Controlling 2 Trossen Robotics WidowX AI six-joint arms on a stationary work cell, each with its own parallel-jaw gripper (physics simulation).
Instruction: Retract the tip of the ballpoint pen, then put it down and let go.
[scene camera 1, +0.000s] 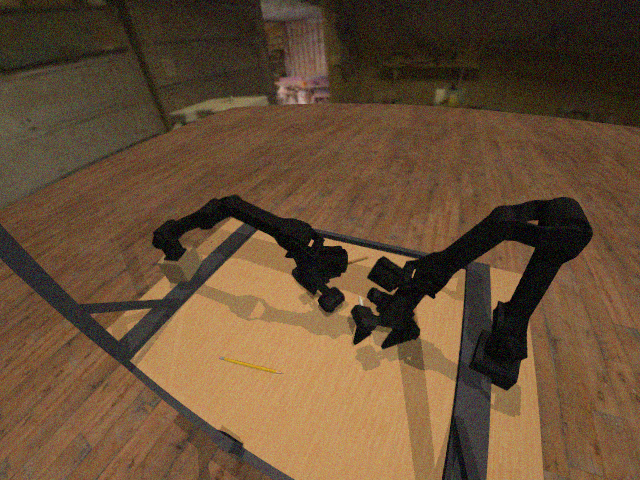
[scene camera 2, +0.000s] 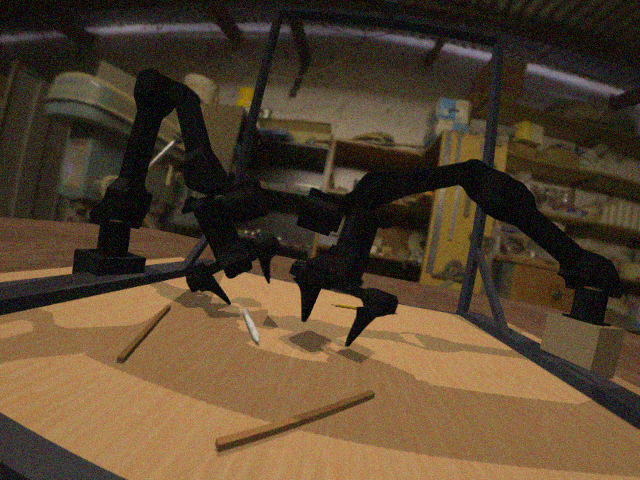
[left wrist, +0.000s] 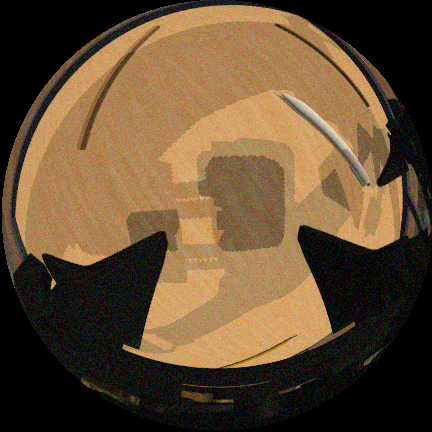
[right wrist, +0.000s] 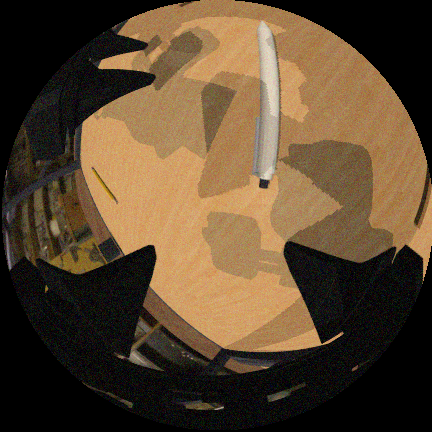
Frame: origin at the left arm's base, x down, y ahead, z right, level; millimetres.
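Where they show: left gripper, between the fingertips: (scene camera 2: 324, 333) (left wrist: 234, 235) (right wrist: 148, 59); right gripper, between the fingertips: (scene camera 1: 368, 345) (scene camera 2: 249, 293) (left wrist: 384, 213) (right wrist: 221, 251); left arm's base, origin of its link: (scene camera 1: 175, 254) (scene camera 2: 585, 320); right arm's base, origin of its link: (scene camera 1: 499, 353) (scene camera 2: 111, 253).
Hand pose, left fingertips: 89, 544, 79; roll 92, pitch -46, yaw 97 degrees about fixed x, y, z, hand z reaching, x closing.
Note:
Things, the pixels of their top centre, and the offset from my left fingertips, as dx, dy, dz.
- ballpoint pen, centre of its top: (right wrist: 263, 73) (left wrist: 344, 144) (scene camera 2: 251, 319) (scene camera 1: 363, 312) +2, +122, +26
- yellow pencil, centre of its top: (left wrist: 253, 359) (right wrist: 99, 182) (scene camera 2: 365, 307) (scene camera 1: 249, 364) +5, -162, +218
- long wooden stick, centre of its top: (scene camera 2: 312, 413) (left wrist: 115, 66) +7, +48, -181
- second wooden stick, centre of its top: (left wrist: 330, 58) (scene camera 2: 150, 325) +7, +259, -43
The ballpoint pen (scene camera 1: 361, 300) (scene camera 2: 250, 325) (left wrist: 325, 130) (right wrist: 269, 100) is white-grey and lies on the table, its clip and black push button towards my right gripper in the right wrist view. Whether its writing tip sticks out is too small to tell. My right gripper (scene camera 1: 369, 345) (scene camera 2: 248, 292) (right wrist: 221, 251) is open and empty, above the table near the button end. My left gripper (scene camera 1: 316, 297) (scene camera 2: 325, 332) (left wrist: 234, 235) (right wrist: 148, 59) is open and empty, above the table and to the right of the pen in scene camera 2. In scene camera 1 the arms hide most of the pen.
A yellow pencil (scene camera 1: 250, 364) (scene camera 2: 345, 306) (left wrist: 262, 352) (right wrist: 104, 185) lies apart from the pen. A long wooden stick (scene camera 2: 294, 421) (left wrist: 115, 85) and a second wooden stick (scene camera 2: 144, 333) (left wrist: 325, 55) lie on the table. Dark frame bars (scene camera 1: 475, 361) run along the table's sides.

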